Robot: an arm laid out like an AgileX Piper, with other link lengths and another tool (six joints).
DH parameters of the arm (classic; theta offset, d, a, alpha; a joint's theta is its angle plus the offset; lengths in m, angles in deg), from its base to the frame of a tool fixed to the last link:
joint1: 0 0.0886 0 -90
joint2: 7.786 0 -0.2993 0
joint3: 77.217 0 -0.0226 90
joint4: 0 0.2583 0 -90
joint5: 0 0 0 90
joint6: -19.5 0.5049 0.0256 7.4
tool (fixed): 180 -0.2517 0 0
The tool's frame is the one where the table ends.
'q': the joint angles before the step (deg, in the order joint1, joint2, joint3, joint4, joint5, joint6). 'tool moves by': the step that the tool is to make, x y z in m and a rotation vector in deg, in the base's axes. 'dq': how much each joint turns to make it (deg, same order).
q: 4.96, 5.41, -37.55, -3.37, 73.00, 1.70
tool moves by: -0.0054, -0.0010, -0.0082, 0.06, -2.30, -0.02
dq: 0.02, -4.70, 2.18, -0.11, 0.22, -0.07
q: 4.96, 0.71, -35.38, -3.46, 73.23, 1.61
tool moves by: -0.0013, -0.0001, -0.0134, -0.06, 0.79, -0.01
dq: -0.01, -1.64, 2.33, 0.01, 0.09, 0.00
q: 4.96, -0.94, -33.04, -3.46, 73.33, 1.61
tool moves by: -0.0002, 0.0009, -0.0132, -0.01, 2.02, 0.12
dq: -0.01, -0.01, 1.99, 0.21, 0.04, 0.00
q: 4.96, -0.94, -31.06, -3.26, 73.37, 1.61
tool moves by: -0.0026, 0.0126, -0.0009, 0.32, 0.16, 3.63
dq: 0.00, -0.12, 0.10, 3.26, 0.08, -2.82
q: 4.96, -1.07, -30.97, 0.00, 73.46, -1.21
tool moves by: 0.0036, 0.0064, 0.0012, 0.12, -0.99, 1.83
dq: -0.02, 0.00, 0.60, 1.60, -1.58, -1.55
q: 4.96, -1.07, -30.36, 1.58, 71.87, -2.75
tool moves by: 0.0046, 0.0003, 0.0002, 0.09, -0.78, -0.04
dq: 0.02, 0.02, 0.71, -0.02, -1.52, 0.02
